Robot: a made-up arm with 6 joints.
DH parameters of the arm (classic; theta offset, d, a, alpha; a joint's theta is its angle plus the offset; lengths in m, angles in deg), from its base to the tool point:
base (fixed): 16.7 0 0.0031 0
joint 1: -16.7 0.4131 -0.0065 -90
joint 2: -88.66 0 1.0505 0
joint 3: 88.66 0.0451 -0.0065 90
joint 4: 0 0.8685 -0.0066 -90
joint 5: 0 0.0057 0.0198 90
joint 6: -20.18 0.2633 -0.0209 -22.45
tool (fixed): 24.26 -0.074 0 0
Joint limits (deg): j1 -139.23..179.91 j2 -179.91..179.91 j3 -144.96..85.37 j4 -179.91..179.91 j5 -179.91..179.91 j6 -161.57..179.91
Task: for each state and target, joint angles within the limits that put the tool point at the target. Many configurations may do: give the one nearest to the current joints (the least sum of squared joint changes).
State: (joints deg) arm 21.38 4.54 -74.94 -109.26 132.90 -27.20
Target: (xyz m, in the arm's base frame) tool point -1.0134 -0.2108 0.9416
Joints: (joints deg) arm 6.67 -24.50 -95.88 -114.10 131.30 -26.11
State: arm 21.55 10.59 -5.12 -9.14 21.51 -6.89
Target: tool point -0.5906 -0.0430 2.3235
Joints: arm 7.03 0.16 -37.65 -8.69 18.38 -7.64
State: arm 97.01 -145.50 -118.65 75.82 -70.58 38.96
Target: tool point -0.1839 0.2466 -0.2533
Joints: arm 147.65 -139.96 -134.80 67.53 -51.91 41.18
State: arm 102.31 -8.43 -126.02 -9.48 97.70 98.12
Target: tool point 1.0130 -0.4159 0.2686
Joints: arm 155.95 -52.25 -120.66 -17.00 87.76 95.96
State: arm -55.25 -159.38 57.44 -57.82 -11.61 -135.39
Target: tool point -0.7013 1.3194 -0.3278
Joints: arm -58.89 -156.44 76.83 -58.38 -10.13 -135.43
